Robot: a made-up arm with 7 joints. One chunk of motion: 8 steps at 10 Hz.
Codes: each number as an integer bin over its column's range. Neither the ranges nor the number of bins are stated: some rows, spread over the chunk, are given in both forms.
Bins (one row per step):
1: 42 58 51 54 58 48 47
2: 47 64 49 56 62 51 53
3: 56 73 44 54 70 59 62
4: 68 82 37 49 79 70 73
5: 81 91 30 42 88 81 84
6: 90 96 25 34 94 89 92
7: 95 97 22 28 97 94 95
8: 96 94 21 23 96 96 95
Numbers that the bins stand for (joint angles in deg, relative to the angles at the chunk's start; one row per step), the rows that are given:
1: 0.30 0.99 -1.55 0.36 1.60 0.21 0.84
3: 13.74 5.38 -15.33 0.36 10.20 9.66 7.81
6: 46.36 12.12 -52.76 -1.25 27.41 35.41 21.75
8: 52.12 11.54 -60.64 -2.14 28.85 41.42 23.14
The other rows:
2: 5.10 2.75 -5.48 0.53 4.46 2.79 3.63
4: 25.25 8.02 -29.12 -0.04 16.66 19.10 12.92
5: 37.73 10.66 -42.91 -0.61 23.11 28.55 18.03
7: 51.16 12.41 -58.67 -1.74 29.57 39.71 23.14

